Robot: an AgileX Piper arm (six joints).
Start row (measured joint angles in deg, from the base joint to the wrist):
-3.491 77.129 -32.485 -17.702 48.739 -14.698
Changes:
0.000 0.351 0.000 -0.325 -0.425 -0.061
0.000 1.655 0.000 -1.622 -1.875 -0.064
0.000 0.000 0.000 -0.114 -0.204 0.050
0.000 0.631 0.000 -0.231 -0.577 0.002
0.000 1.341 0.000 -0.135 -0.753 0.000
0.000 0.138 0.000 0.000 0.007 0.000
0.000 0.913 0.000 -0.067 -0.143 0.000
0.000 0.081 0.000 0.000 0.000 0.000
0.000 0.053 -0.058 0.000 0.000 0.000
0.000 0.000 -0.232 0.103 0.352 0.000
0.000 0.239 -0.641 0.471 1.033 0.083
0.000 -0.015 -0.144 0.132 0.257 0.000
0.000 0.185 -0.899 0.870 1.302 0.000
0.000 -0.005 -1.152 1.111 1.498 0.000
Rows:
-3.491 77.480 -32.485 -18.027 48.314 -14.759
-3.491 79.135 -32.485 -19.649 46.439 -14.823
-3.491 79.135 -32.485 -19.763 46.235 -14.773
-3.491 79.766 -32.485 -19.994 45.658 -14.771
-3.491 81.107 -32.485 -20.129 44.905 -14.771
-3.491 81.245 -32.485 -20.129 44.912 -14.771
-3.491 82.158 -32.485 -20.196 44.769 -14.771
-3.491 82.239 -32.485 -20.196 44.769 -14.771
-3.491 82.292 -32.543 -20.196 44.769 -14.771
-3.491 82.292 -32.775 -20.093 45.121 -14.771
-3.491 82.531 -33.416 -19.622 46.154 -14.688
-3.491 82.516 -33.560 -19.490 46.411 -14.688
-3.491 82.701 -34.459 -18.620 47.713 -14.688
-3.491 82.696 -35.611 -17.509 49.211 -14.688

